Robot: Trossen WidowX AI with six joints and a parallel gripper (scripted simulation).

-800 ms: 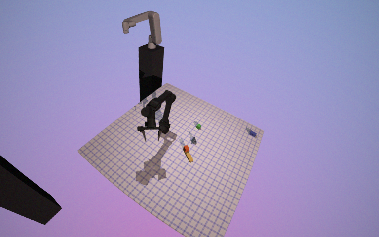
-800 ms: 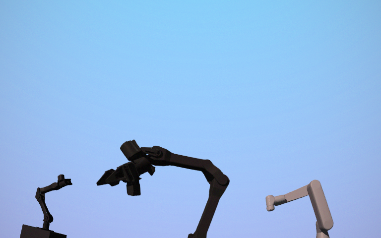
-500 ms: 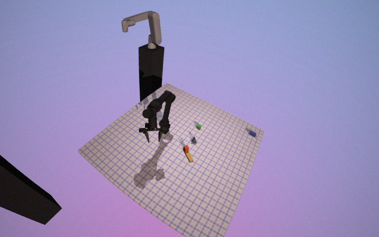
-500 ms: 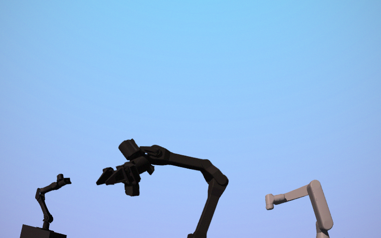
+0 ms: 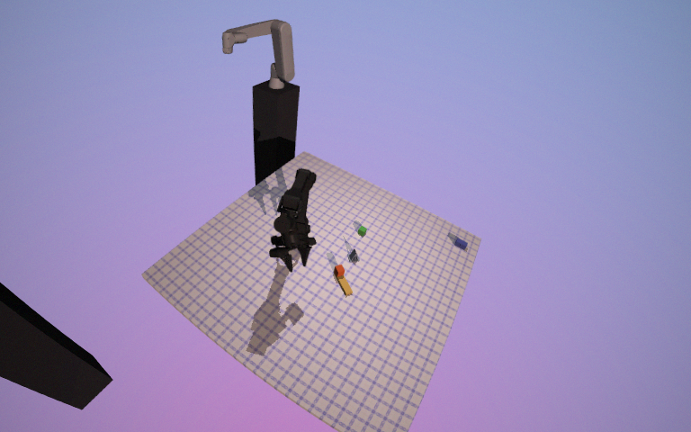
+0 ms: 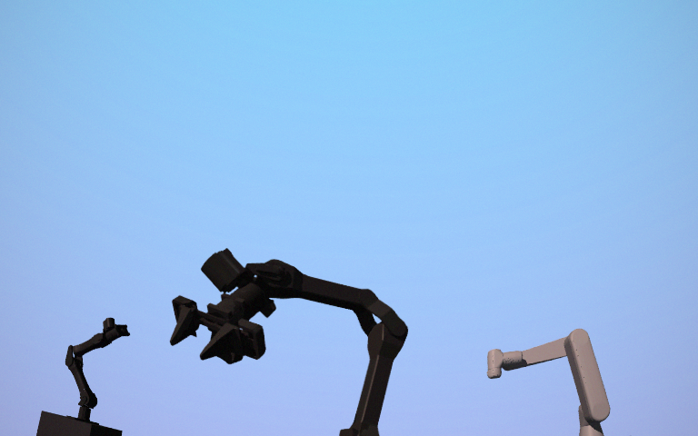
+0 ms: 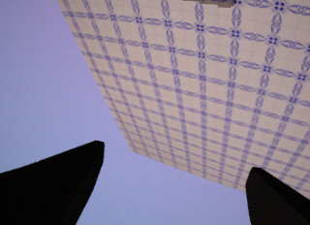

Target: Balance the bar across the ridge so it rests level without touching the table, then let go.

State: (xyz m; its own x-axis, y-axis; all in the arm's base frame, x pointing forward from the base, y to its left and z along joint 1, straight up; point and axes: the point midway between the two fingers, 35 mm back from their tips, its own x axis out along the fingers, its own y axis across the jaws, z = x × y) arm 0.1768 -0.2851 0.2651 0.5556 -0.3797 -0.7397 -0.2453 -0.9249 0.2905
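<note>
My gripper tip is now 22 cm above the tan-brown bar, 21 cm to the right of it and 10 cm short of it. Also, from my gripper tip: green block 53 cm to the left, 22 cm below, 4 cm ahead; then blue block 80 cm to the left, 54 cm ahead, 22 cm below.
</note>
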